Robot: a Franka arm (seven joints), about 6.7 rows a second.
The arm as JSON. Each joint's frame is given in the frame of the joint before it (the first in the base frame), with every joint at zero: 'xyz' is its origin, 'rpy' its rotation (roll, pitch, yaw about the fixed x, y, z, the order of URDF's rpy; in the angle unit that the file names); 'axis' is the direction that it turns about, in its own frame. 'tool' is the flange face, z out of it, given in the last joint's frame.
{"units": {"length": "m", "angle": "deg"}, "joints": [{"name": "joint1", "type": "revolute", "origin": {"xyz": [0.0, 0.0, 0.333], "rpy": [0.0, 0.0, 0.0]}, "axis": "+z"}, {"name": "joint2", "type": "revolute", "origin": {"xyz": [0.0, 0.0, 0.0], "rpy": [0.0, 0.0, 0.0]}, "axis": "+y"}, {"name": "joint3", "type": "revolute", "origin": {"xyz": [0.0, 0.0, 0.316], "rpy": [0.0, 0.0, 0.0]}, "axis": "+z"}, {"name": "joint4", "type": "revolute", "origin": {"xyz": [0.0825, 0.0, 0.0], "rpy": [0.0, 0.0, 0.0]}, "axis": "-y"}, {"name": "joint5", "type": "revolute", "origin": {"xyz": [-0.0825, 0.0, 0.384], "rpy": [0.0, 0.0, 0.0]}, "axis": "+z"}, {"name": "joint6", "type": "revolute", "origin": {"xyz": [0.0, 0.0, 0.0], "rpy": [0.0, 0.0, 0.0]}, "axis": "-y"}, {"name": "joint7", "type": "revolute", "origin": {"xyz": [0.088, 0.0, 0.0], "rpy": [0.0, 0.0, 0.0]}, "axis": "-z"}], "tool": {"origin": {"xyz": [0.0, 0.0, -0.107], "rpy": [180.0, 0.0, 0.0]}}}
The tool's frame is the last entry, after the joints.
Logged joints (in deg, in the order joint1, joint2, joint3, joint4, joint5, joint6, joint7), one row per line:
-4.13 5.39 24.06 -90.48 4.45 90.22 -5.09
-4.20 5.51 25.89 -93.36 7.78 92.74 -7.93
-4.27 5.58 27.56 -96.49 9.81 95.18 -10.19
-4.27 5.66 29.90 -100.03 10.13 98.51 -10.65
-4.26 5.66 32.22 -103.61 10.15 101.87 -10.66
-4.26 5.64 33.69 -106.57 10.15 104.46 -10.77
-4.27 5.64 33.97 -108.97 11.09 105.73 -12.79
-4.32 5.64 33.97 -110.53 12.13 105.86 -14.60
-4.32 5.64 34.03 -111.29 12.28 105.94 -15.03
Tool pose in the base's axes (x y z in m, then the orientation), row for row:
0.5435 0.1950 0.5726 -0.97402 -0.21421 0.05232 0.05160
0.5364 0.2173 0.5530 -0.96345 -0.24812 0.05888 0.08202
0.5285 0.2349 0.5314 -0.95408 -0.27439 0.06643 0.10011
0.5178 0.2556 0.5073 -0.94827 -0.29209 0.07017 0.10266
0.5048 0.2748 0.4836 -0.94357 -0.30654 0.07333 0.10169
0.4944 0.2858 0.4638 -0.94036 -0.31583 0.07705 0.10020
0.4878 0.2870 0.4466 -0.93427 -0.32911 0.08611 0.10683
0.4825 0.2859 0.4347 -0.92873 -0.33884 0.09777 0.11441
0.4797 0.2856 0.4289 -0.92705 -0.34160 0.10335 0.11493
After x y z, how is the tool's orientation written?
As a quaternion, x y z w.
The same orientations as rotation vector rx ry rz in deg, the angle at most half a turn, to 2 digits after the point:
-169.79 -37.34 9.12
-164.91 -42.47 10.08
-161.58 -46.47 11.25
-160.36 -49.40 11.87
-159.66 -51.87 12.41
-159.25 -53.49 13.05
-157.61 -55.52 14.53
-155.99 -56.91 16.42
-155.66 -57.36 17.35

